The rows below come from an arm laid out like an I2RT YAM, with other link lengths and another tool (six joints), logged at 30 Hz.
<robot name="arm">
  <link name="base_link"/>
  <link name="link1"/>
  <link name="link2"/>
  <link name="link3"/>
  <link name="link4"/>
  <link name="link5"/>
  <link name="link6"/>
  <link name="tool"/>
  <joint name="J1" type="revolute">
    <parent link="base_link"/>
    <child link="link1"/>
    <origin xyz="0 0 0.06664" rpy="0 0 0"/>
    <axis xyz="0 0 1"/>
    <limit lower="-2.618" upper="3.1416"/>
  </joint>
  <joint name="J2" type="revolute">
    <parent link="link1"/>
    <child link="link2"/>
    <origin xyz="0.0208 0.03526 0.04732" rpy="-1.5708 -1.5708 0"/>
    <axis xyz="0 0 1"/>
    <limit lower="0" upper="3.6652"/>
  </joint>
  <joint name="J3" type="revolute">
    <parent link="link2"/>
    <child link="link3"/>
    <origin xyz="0 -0.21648 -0.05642" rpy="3.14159 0 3.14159"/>
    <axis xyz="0 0 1"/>
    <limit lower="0" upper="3.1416"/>
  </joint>
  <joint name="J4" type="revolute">
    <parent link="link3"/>
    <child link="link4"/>
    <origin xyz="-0.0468 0.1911 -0.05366" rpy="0 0 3.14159"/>
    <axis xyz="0 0 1"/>
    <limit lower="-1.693" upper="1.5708"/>
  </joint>
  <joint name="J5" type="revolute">
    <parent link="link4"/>
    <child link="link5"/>
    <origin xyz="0.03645 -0.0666 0.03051" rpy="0 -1.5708 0"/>
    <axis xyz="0 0 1"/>
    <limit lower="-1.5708" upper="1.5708"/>
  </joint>
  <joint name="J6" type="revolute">
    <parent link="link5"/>
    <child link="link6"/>
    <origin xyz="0 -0.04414 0.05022" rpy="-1.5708 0 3.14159"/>
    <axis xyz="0 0 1"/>
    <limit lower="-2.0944" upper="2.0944"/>
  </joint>
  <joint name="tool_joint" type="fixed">
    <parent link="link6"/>
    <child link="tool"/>
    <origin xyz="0.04 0.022 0.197" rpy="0.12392 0 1.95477"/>
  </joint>
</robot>
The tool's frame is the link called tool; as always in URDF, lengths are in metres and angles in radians.
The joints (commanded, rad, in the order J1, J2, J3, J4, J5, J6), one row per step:
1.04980, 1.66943, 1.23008, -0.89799, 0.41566, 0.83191
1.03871, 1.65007, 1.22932, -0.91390, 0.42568, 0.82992
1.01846, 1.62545, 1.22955, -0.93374, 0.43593, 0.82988
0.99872, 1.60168, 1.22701, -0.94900, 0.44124, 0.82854
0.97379, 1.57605, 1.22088, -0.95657, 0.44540, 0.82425
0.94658, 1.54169, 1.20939, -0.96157, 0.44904, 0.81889
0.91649, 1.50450, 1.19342, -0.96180, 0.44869, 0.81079
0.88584, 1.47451, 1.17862, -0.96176, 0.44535, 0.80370
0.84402, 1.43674, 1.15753, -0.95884, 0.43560, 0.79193
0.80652, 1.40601, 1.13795, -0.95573, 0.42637, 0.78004
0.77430, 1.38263, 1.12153, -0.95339, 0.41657, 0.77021
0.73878, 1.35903, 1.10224, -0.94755, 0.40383, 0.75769
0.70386, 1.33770, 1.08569, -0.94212, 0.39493, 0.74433
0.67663, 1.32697, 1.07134, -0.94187, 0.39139, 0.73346
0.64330, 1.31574, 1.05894, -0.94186, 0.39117, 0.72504
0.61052, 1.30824, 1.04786, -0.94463, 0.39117, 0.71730
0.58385, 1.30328, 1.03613, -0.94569, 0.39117, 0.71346
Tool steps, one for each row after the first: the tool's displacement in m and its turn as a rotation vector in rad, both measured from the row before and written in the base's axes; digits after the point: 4 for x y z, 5 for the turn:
0.0031, -0.0063, 0.0051, -0.00349, -0.00973, -0.01165
0.0050, -0.0090, 0.0066, -0.00087, -0.01112, -0.02264
0.0038, -0.0081, 0.0054, 0.00167, -0.00749, -0.01985
0.0050, -0.0084, 0.0054, 0.00566, -0.00974, -0.02222
0.0049, -0.0092, 0.0065, 0.01000, -0.01284, -0.02351
0.0044, -0.0094, 0.0059, 0.01299, -0.01182, -0.02299
0.0037, -0.0093, 0.0038, 0.01032, -0.00656, -0.02355
0.0039, -0.0116, 0.0036, 0.01490, -0.00499, -0.02863
0.0028, -0.0104, 0.0020, 0.01029, -0.00256, -0.02424
0.0017, -0.0087, 0.0007, 0.00805, 0.00063, -0.02042
0.0016, -0.0088, -0.0001, 0.00925, 0.00164, -0.02028
0.0020, -0.0089, 0.0003, 0.00618, -0.00124, -0.02022
0.0004, -0.0087, -0.0022, -0.00509, 0.00557, -0.01659
0.0017, -0.0108, -0.0012, -0.00476, 0.00184, -0.02600
0.0008, -0.0110, -0.0021, -0.00755, 0.00602, -0.02611
0.0000, -0.0092, -0.0027, -0.00627, 0.00698, -0.02335

